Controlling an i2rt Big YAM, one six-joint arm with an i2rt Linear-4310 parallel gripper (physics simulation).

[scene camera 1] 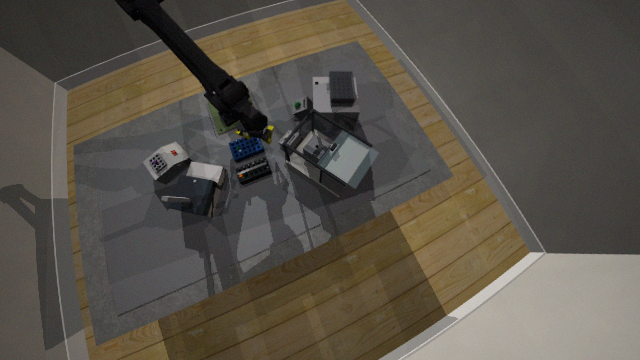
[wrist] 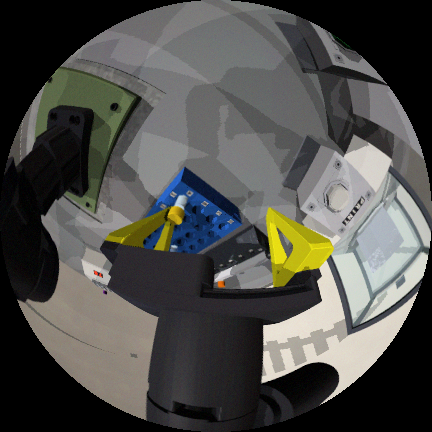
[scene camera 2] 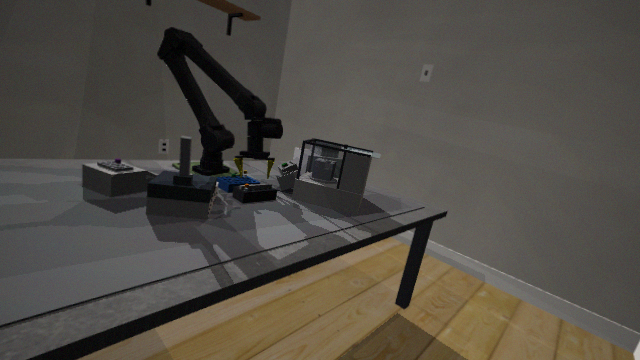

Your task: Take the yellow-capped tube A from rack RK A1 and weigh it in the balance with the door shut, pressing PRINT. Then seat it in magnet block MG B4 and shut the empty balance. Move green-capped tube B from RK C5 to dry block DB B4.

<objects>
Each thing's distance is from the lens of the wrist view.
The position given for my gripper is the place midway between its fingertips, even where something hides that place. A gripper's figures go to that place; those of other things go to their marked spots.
my gripper point(wrist: 219, 211): 0.14 m
balance point(wrist: 369, 263): 0.21 m
grey block device point(wrist: 364, 102): 0.23 m
</objects>
